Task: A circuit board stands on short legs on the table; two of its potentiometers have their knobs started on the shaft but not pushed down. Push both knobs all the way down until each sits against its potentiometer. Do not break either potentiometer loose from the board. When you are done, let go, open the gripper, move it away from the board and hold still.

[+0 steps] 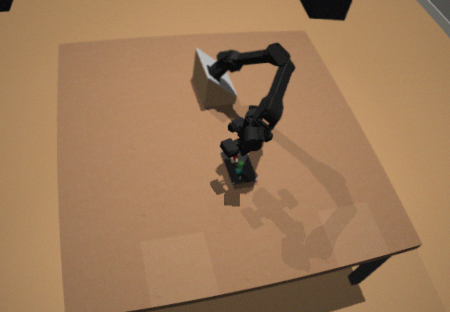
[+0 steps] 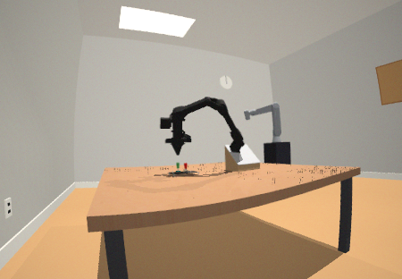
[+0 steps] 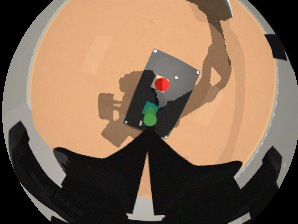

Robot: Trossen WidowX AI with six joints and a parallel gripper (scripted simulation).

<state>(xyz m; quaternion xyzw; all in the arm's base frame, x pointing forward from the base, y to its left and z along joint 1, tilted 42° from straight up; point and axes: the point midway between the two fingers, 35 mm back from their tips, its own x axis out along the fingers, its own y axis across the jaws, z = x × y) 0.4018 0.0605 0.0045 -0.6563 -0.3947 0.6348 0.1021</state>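
Now: gripper tip 6 cm above the green knob. Round my gripper tip: red knob 7 cm below, 5 cm behind, 1 cm to the right.
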